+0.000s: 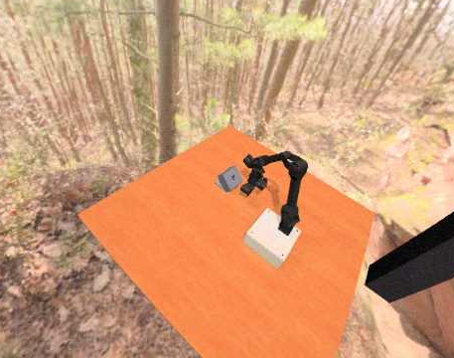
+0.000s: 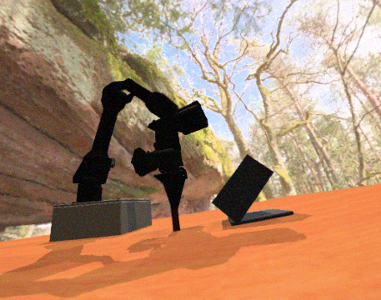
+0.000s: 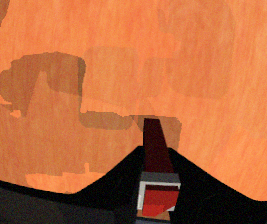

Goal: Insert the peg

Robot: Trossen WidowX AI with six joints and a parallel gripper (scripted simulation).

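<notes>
My gripper tip is 140 mm short of the sloped panel, 10 mm to the right of it and 20 mm below it. Also, from my gripper tip: red square-sided peg (20 mm above); then flat foot plate (160 mm ahead, 10 mm to the left, 40 mm below).
</notes>
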